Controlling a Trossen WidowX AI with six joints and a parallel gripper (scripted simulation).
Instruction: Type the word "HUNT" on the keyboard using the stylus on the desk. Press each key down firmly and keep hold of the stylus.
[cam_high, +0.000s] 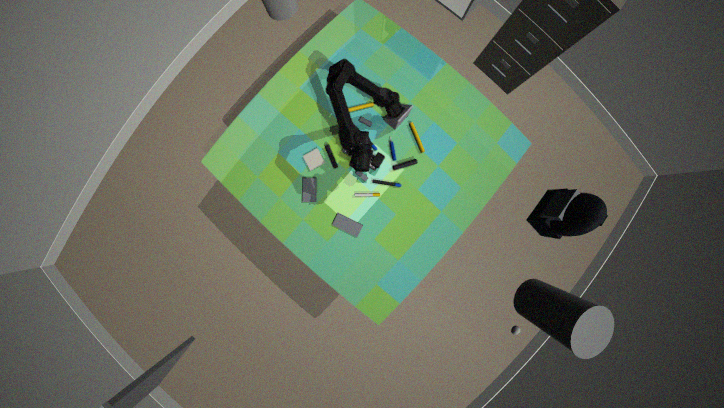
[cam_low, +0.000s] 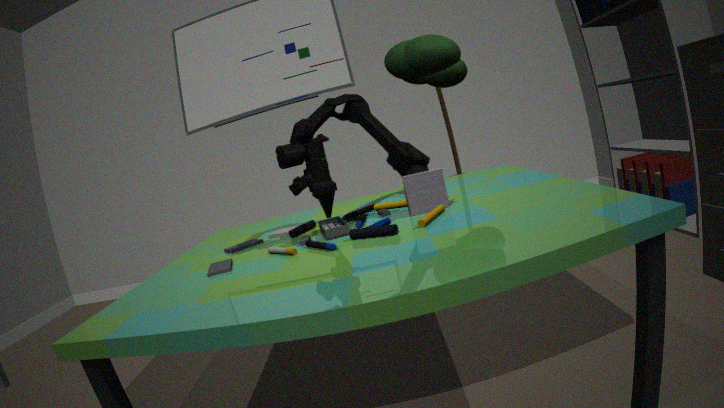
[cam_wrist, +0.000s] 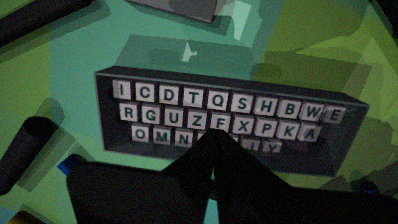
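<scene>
My gripper tip is now 14 cm past the stylus, 6 cm to the right of it and 4 cm above it. From my gripper tip the other things lie so: beige block (18 cm to the right, 16 cm ahead, 4 cm below); then yellow marker (14 cm to the left, 11 cm ahead, 4 cm below).
</scene>
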